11 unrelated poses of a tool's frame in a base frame.
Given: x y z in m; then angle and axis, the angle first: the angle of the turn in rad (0 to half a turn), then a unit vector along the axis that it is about.
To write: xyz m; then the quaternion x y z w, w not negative. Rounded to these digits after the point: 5 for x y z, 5 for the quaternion.
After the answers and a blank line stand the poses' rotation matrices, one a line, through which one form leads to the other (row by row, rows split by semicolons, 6 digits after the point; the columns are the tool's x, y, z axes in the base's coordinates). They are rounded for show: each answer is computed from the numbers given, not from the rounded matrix.
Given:
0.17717 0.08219 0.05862 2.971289 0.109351 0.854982 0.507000
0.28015 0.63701 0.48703 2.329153 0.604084 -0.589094 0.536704
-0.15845 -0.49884 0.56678 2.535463 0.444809 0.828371 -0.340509
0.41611 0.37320 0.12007 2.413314 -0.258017 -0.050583 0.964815
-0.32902 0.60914 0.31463 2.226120 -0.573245 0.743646 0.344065
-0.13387 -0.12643 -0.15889 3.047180 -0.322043 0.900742 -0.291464
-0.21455 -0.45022 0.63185 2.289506 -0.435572 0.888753 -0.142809
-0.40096 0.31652 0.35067 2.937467 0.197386 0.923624 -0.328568
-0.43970 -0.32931 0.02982 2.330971 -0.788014 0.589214 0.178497
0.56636 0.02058 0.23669 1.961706 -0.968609 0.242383 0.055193
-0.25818 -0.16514 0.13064 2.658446 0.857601 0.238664 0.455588
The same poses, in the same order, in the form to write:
0.17717 0.08219 0.05862 0.10895 0.85188 0.50516 0.08505
0.28015 0.63701 0.48703 0.55492 -0.54115 0.49303 0.39514
-0.15845 -0.49884 0.56678 0.42454 0.79062 -0.32499 0.29845
0.41611 0.37320 0.12007 -0.24110 -0.04727 0.90155 0.35615
-0.32902 0.60914 0.31463 -0.51423 0.66709 0.30865 0.44192
-0.13387 -0.12643 -0.15889 -0.32168 0.89974 -0.29114 0.04719
-0.21455 -0.45022 0.63185 -0.39664 0.80931 -0.13004 0.41327
-0.40096 0.31652 0.35067 0.19636 0.91882 -0.32686 0.10189
-0.43970 -0.32931 0.02982 -0.72417 0.54148 0.16404 0.39430
0.56636 0.02058 0.23669 -0.80489 0.20141 0.04586 0.55631
-0.25818 -0.16514 0.13064 0.83270 0.23173 0.44236 0.23923

-0.961791 0.099706 0.254983; 0.271561 0.465879 0.842147; -0.034824 0.879213 -0.475154
-0.071848 -0.990228 0.119523; -0.210970 -0.102034 -0.972153; 0.974849 -0.095063 -0.201577
-0.461395 0.865280 0.195974; 0.477310 0.428298 -0.767291; -0.747857 -0.260484 -0.610621
-0.630064 -0.619376 -0.468394; 0.664959 -0.741853 0.086506; -0.401060 -0.256959 0.879274
-0.080546 -0.958872 0.272169; -0.413288 0.280606 0.866287; -0.907031 -0.042708 -0.418892
-0.788585 -0.551387 0.272225; -0.606341 0.623514 -0.493539; 0.102395 -0.554259 -0.826022
-0.343775 -0.534513 0.772085; -0.749485 0.651538 0.117347; -0.565766 -0.538325 -0.624592
-0.902125 0.427440 0.058866; 0.294232 0.709214 -0.640659; -0.315592 -0.560634 -0.765566
0.359793 -0.913599 0.189434; -0.654880 -0.102656 0.748728; -0.664591 -0.393444 -0.635233
0.914658 -0.375260 0.150268; -0.273201 -0.299895 0.914015; -0.297929 -0.877065 -0.376823
0.501236 0.174277 0.847579; 0.597580 -0.778136 -0.193395; 0.625828 0.603433 -0.494175

